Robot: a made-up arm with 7 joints.
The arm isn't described. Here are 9 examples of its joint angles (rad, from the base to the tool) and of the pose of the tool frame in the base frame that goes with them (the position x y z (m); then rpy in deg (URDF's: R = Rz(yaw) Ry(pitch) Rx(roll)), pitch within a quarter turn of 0, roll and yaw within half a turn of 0).
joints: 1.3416 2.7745 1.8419 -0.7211 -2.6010 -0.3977 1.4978
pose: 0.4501 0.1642 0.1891 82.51 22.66 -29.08
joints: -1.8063 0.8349 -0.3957 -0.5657 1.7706 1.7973 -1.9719
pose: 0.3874 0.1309 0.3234 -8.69 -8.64 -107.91
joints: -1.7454 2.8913 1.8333 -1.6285 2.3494 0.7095 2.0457
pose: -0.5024 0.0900 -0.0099 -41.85 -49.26 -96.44
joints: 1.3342 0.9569 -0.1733 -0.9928 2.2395 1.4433 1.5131
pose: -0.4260 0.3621 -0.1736 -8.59 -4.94 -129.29
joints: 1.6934 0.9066 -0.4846 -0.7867 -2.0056 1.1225 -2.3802
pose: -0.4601 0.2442 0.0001 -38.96 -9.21 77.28
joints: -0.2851 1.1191 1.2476 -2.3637 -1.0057 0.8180 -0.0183
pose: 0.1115 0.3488 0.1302 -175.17 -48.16 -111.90
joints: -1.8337 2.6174 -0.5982 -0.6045 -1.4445 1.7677 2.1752
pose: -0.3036 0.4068 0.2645 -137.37 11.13 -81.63
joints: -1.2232 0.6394 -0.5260 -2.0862 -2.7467 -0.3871 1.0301
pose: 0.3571 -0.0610 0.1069 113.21 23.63 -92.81
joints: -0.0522 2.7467 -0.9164 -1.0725 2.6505 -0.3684 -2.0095
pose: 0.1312 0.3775 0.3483 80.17 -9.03 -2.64
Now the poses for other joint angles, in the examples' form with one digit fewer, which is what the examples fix.
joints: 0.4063 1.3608 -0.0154 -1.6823 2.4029 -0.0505 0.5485
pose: 0.142 0.422 -0.167 -131.0 33.8 64.7
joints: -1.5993 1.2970 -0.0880 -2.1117 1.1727 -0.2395 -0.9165
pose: 0.227 0.112 0.362 99.5 3.8 -166.5
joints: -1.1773 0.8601 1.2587 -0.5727 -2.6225 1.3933 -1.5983
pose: 0.371 0.346 0.030 95.9 26.3 107.7
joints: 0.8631 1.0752 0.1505 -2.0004 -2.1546 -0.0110 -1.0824
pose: 0.007 0.396 -0.185 -135.2 57.4 66.4
